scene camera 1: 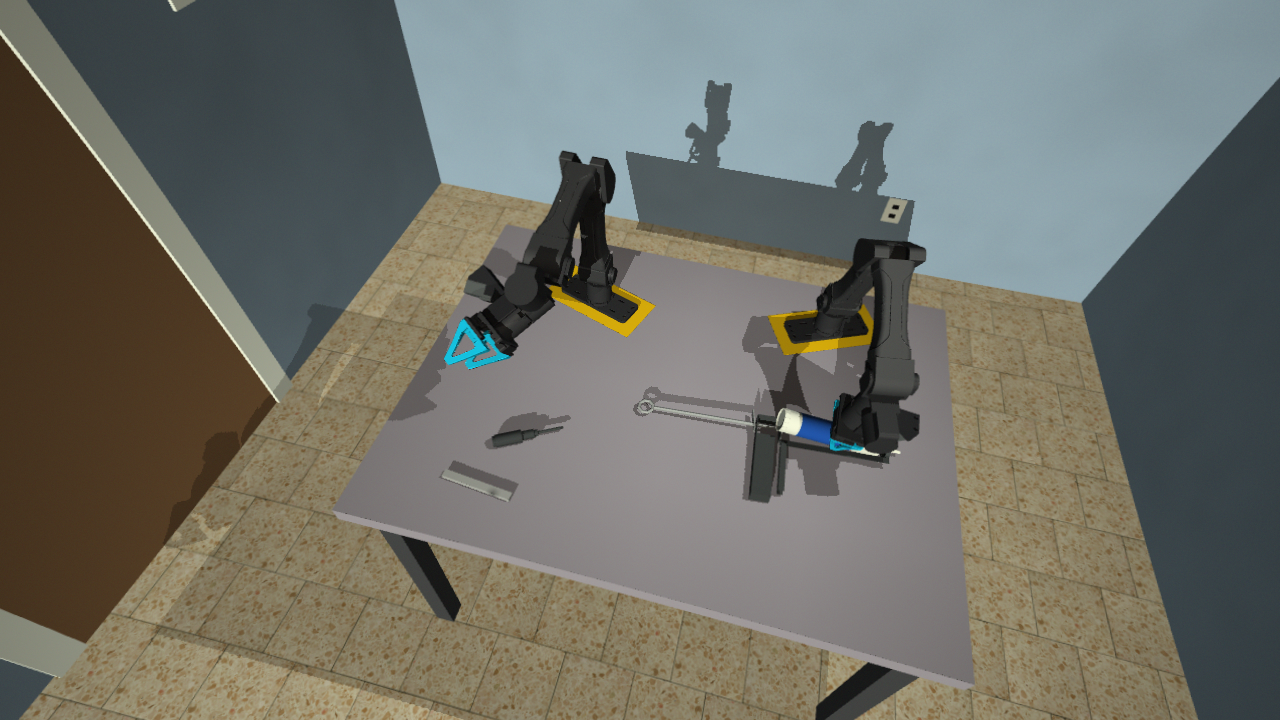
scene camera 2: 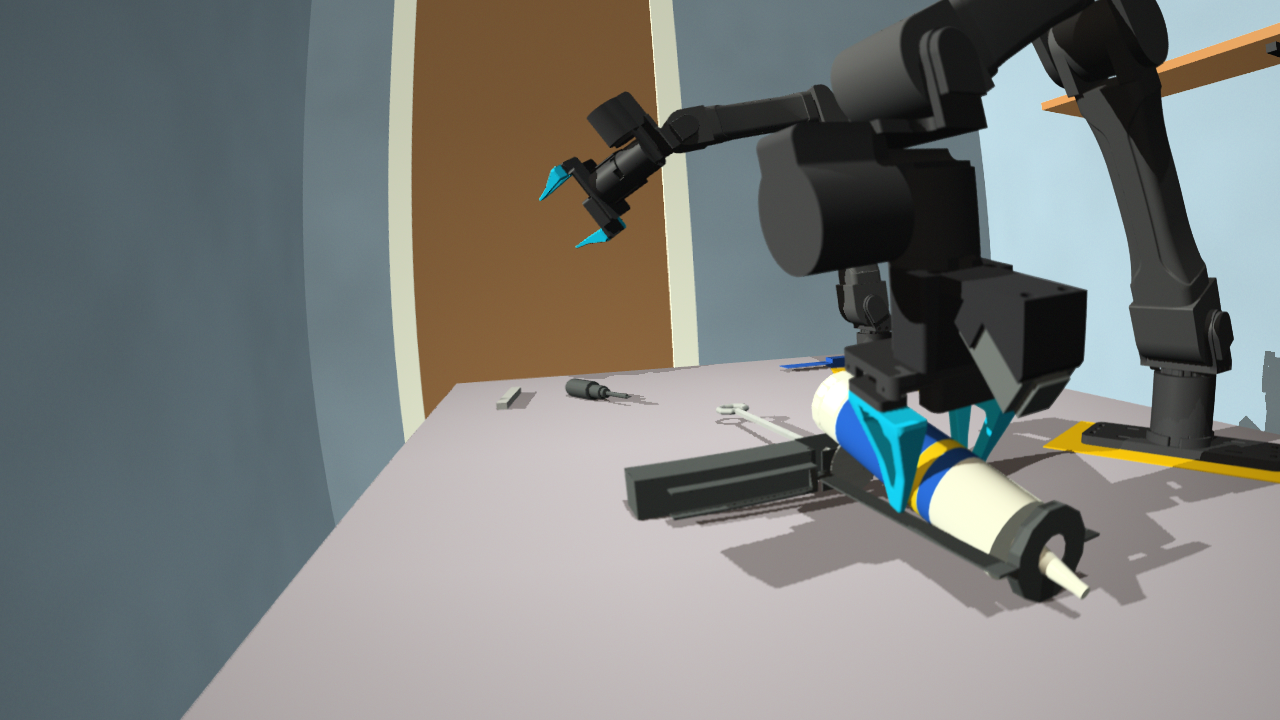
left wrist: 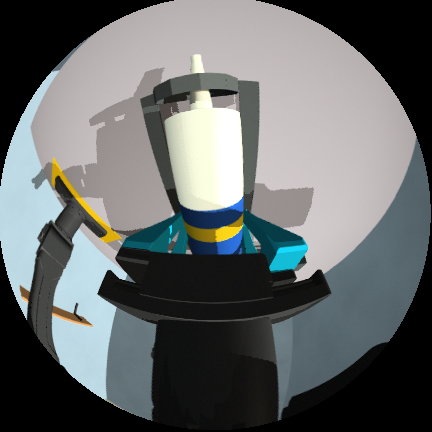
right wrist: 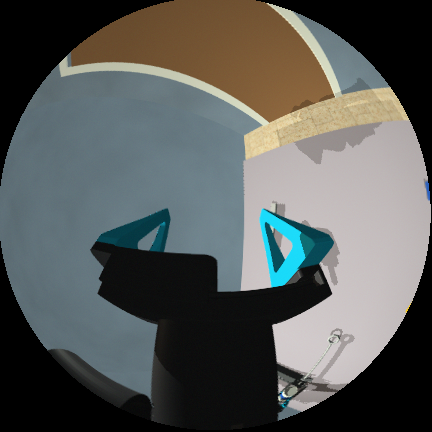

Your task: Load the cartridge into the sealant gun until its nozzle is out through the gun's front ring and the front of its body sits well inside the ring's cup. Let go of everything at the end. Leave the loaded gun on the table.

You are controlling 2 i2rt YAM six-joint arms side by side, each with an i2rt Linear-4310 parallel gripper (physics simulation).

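The blue and cream cartridge lies lengthwise over the dark sealant gun, its rear end raised above the cradle. Its nozzle sticks out through the front ring. In the left wrist view a short gap shows between body front and ring face; how deep the body sits in the cup is hard to tell. My left gripper is shut on the cartridge's banded middle. My right gripper is open and empty, raised far from the gun.
The gun's pull rod extends leftward behind its frame. A dark screwdriver and a pale bar lie on the left part of the table. A blue object lies at the far edge in scene camera 2.
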